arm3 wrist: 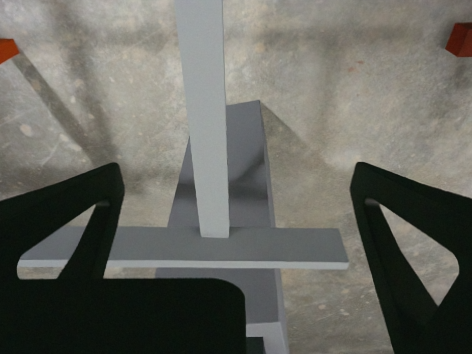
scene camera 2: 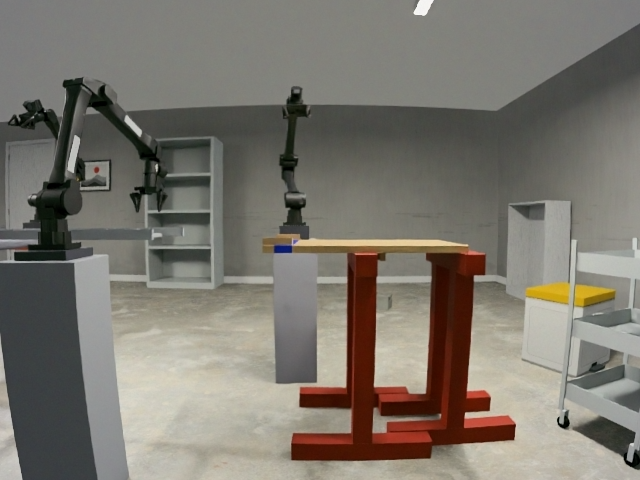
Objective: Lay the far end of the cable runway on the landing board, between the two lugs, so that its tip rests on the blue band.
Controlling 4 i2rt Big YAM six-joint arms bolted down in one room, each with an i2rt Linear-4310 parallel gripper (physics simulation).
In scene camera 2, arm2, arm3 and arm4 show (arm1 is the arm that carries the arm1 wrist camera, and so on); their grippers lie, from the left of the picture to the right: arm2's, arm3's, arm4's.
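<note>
The grey cable runway (scene camera 2: 116,234) passes behind arm3's base in the scene view; its right end stands left of the wooden landing board (scene camera 2: 382,245), apart from it. The board's left end bears a blue band (scene camera 2: 283,249) and a low wooden lug (scene camera 2: 275,240); the other lug is not distinct. In the wrist view a light grey bar (arm3 wrist: 207,110) meets a grey crosspiece (arm3 wrist: 295,246). Arm3's gripper (arm3 wrist: 237,172) (scene camera 2: 148,205) is open above them, fingers either side of the bar. Arm2's gripper (scene camera 2: 16,122) is small, its opening unclear. Arm4's gripper (scene camera 2: 296,111) appears open, high behind the board.
Red trestles (scene camera 2: 362,330) (scene camera 2: 457,330) carry the board. Arm3's pedestal (scene camera 2: 38,361) stands at left, arm4's pedestal (scene camera 2: 295,320) behind the board's left end. A shelf unit (scene camera 2: 217,217) stands at the back, a yellow-lidded bin (scene camera 2: 547,330) and a cart (scene camera 2: 572,310) at right.
</note>
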